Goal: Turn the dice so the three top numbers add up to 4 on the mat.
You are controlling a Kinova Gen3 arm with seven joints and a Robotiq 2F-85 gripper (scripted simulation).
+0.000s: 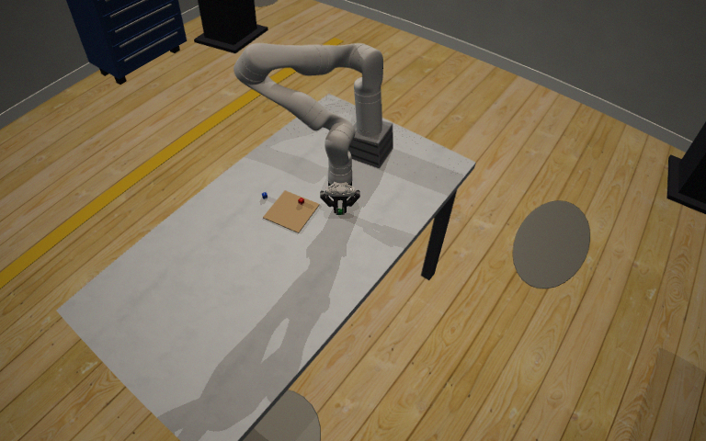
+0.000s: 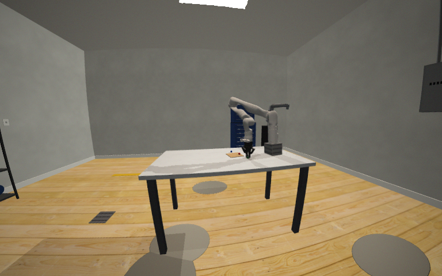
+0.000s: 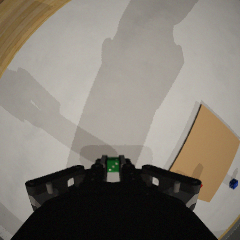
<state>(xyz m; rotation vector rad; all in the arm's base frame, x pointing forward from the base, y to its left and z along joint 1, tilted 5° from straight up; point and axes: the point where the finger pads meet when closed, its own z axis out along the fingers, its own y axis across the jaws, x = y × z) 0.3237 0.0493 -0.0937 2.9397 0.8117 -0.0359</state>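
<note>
My hand is 1 cm above the green die. The rest, counted from my hand: blue die: 27 cm to the right, 6 cm ahead, 1 cm below; tan mat: 15 cm to the right, 7 cm ahead, 2 cm below; red die: 14 cm to the right, 2 cm ahead, 1 cm below.
</note>
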